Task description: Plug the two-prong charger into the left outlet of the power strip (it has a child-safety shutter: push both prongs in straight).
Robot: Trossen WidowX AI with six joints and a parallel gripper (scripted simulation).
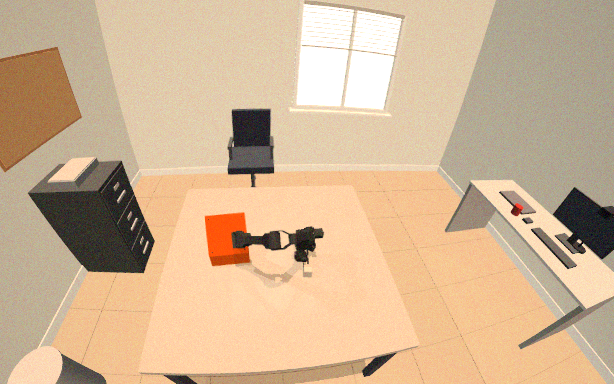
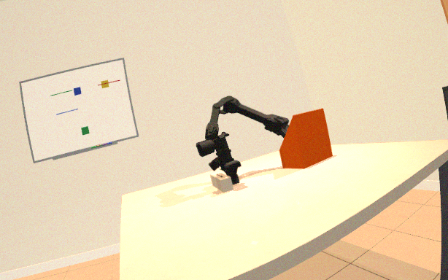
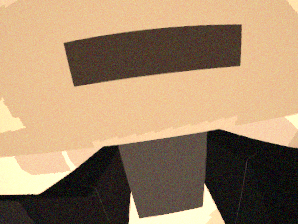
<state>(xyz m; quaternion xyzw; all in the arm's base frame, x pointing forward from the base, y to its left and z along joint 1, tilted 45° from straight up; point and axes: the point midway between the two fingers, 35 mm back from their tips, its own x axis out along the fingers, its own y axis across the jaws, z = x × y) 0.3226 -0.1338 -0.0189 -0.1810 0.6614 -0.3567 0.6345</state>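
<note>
Now: the two-prong charger 20 mm ahead of my gripper tip and 10 mm above it.
</note>
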